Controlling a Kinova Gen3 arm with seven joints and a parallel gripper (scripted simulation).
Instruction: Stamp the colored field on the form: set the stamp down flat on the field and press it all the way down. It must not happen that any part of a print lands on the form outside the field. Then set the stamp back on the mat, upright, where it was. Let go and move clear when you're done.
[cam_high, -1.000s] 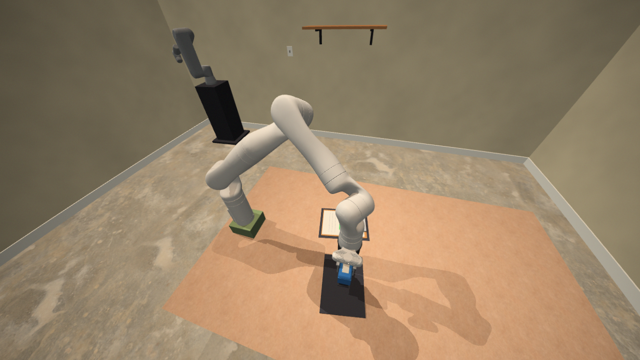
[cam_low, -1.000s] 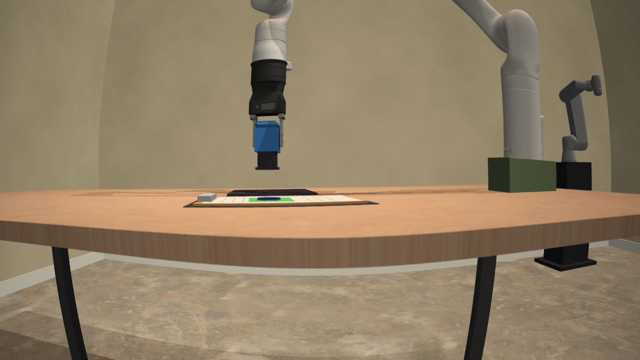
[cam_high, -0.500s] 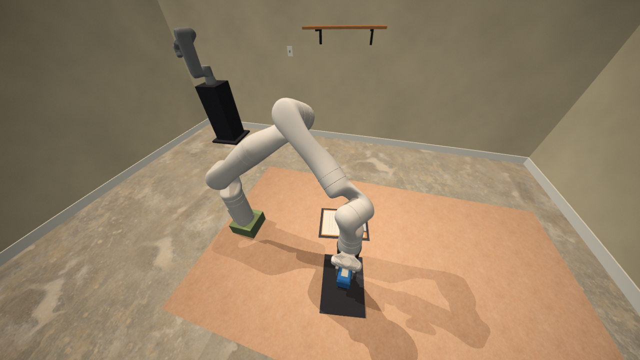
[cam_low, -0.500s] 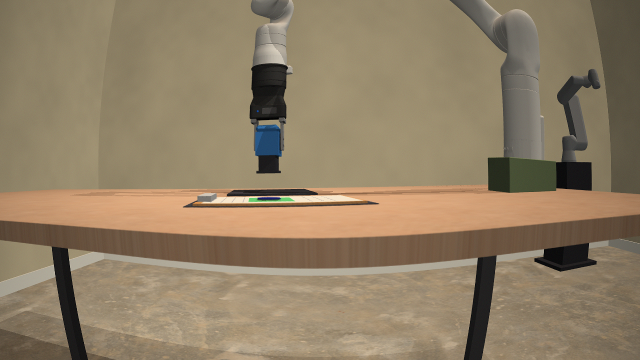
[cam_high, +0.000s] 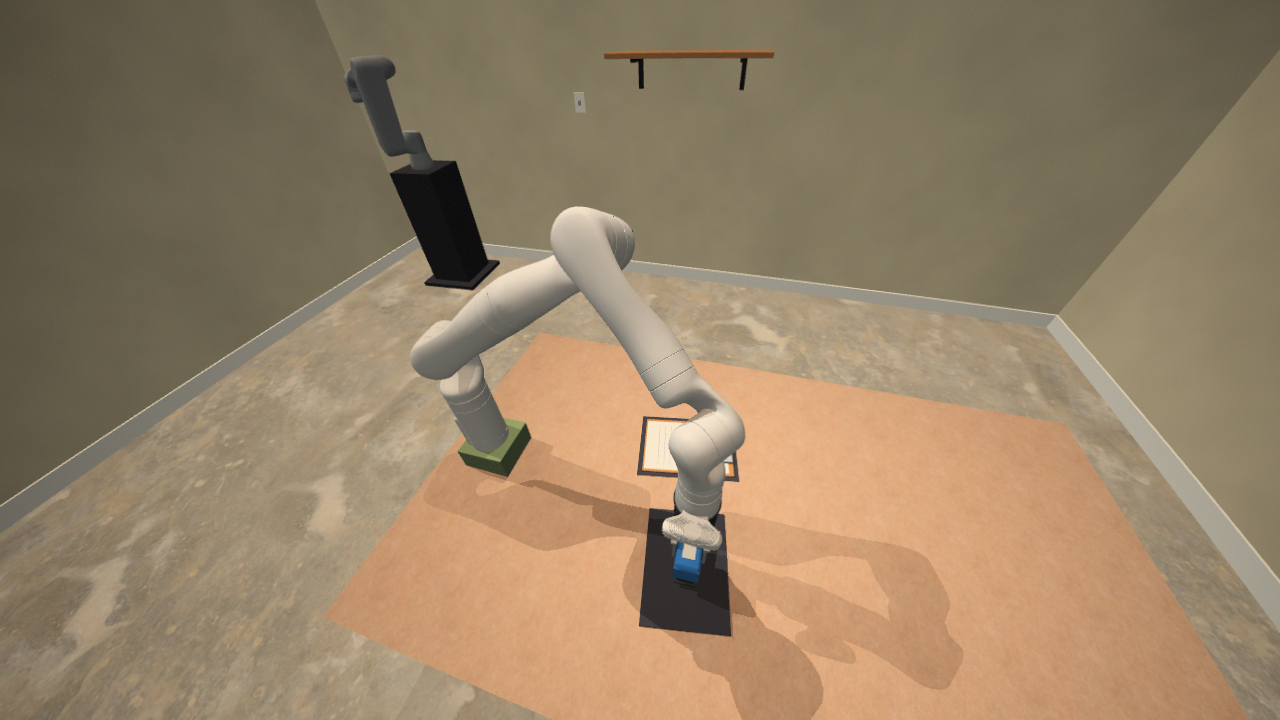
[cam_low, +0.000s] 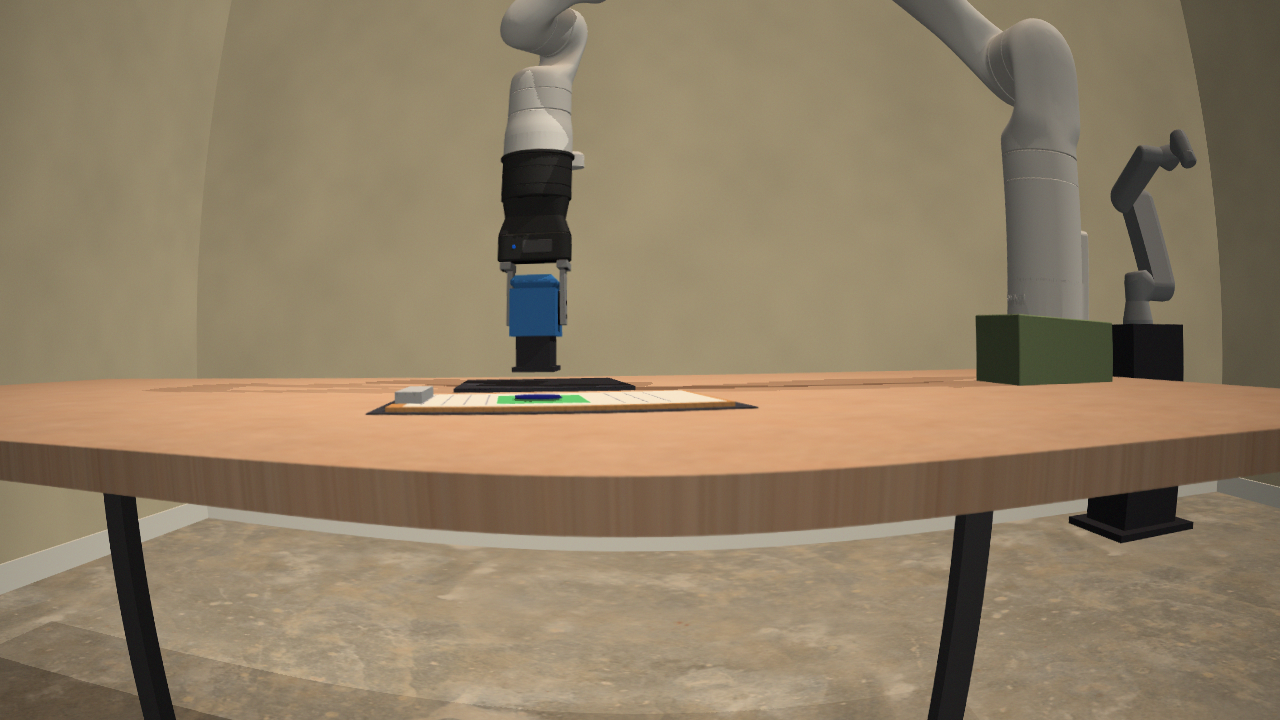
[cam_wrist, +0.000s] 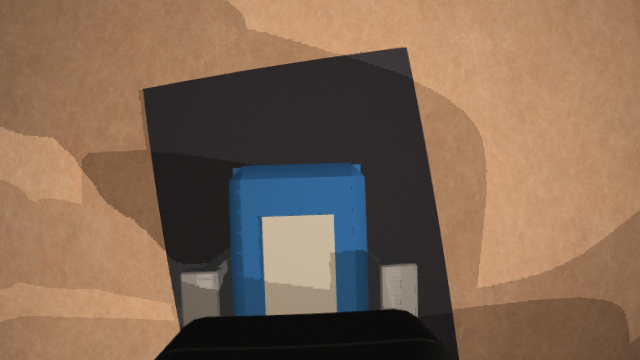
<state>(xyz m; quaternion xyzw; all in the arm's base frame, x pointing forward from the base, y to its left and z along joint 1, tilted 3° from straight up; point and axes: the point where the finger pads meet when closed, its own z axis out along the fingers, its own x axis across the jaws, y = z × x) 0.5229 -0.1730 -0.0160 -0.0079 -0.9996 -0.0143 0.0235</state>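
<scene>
The dark mat lies 80 mm below my hand. Also, from my hand: form: 290 mm to the left, 80 mm below, 20 mm behind; blue stamp: 20 mm below; black base: 50 mm below.
</scene>
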